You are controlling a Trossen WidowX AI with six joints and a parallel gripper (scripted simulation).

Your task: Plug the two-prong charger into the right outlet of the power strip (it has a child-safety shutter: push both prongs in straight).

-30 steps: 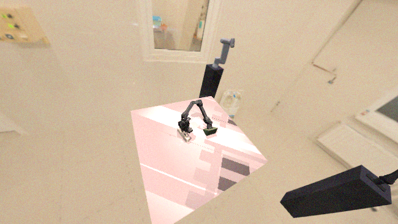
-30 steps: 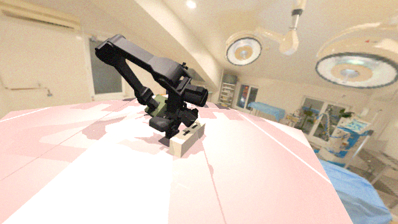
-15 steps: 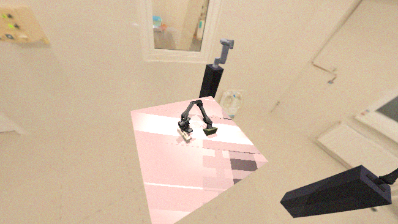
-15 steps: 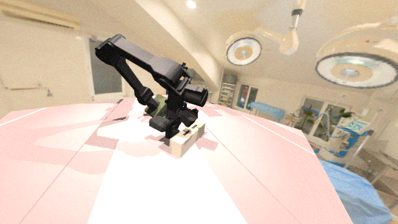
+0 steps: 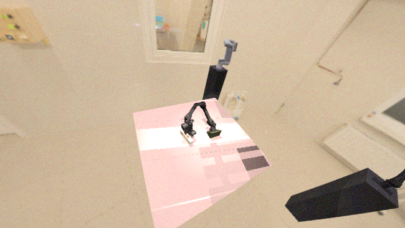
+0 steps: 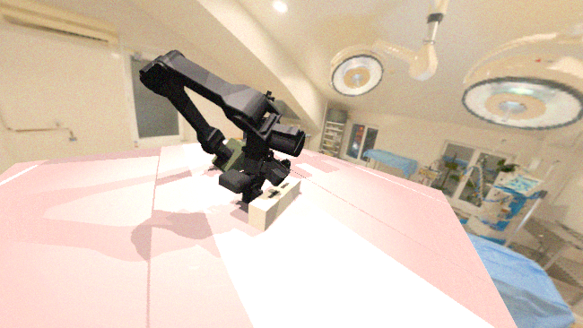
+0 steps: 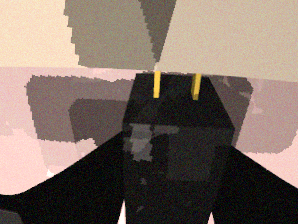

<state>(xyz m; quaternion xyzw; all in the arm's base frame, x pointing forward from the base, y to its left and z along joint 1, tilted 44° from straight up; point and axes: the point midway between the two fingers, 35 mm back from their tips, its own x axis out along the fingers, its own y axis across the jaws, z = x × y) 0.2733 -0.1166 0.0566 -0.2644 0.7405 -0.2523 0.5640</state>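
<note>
The black two-prong charger is 20 mm ahead of my gripper tip and 10 mm above it.
</note>
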